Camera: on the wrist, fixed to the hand. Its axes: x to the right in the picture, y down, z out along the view.
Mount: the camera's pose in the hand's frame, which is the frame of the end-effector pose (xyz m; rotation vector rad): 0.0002 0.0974 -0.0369 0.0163 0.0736 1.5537
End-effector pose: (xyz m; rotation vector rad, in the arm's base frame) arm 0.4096 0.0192 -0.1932 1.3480 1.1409 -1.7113
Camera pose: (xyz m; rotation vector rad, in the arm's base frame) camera 0.5105 0.0148 -0.2187 1.5687 -0.0994 -0.4911
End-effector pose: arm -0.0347 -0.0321 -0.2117 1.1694 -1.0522 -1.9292
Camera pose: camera 0.0099 -0.0896 -0.1372 0.1379 -1.2922 -0.6130
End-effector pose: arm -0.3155 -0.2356 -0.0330 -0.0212 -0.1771 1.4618
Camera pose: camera -0.4067 -0.2211 -0.0813 -0.2422 -0.0642 3.0042
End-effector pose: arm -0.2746 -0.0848 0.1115 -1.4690 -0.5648 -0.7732
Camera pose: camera -0.2056 -0.1272 0.0460 -1.3697 0.6526 0.4161
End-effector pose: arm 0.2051 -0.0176 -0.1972 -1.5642 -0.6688 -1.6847
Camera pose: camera 0.2601 -0.1049 -0.2117 -1.3007 0.5463 -0.5042
